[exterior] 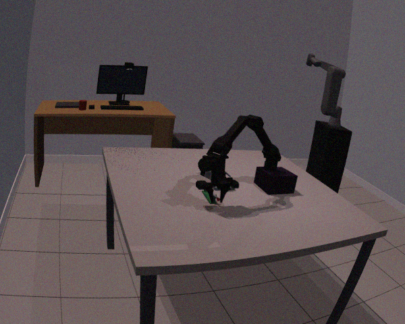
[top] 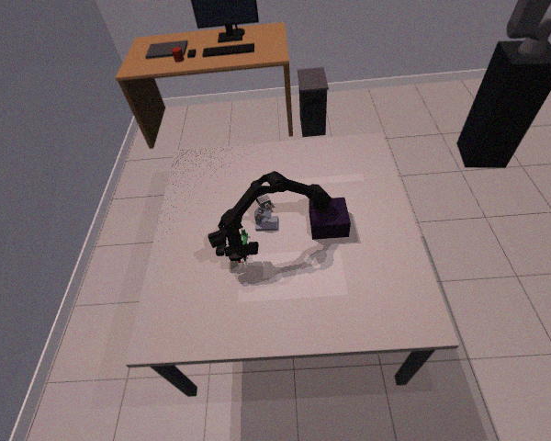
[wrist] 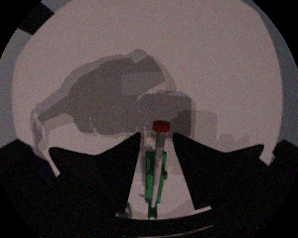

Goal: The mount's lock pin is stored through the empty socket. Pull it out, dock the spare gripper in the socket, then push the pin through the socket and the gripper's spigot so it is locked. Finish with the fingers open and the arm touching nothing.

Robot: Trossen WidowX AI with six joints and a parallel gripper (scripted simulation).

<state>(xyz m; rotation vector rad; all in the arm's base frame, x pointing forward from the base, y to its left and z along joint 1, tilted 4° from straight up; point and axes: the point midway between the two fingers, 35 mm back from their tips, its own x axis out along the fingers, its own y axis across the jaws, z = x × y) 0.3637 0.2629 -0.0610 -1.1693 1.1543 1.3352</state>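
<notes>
Right now the green bar is 100 mm to the right of my gripper tip and 10 mm ahead of it. Also, from my gripper tip: grey mount (230 mm to the right, 80 mm behind, 30 mm above); spare gripper (370 mm to the right, 60 mm behind).
</notes>
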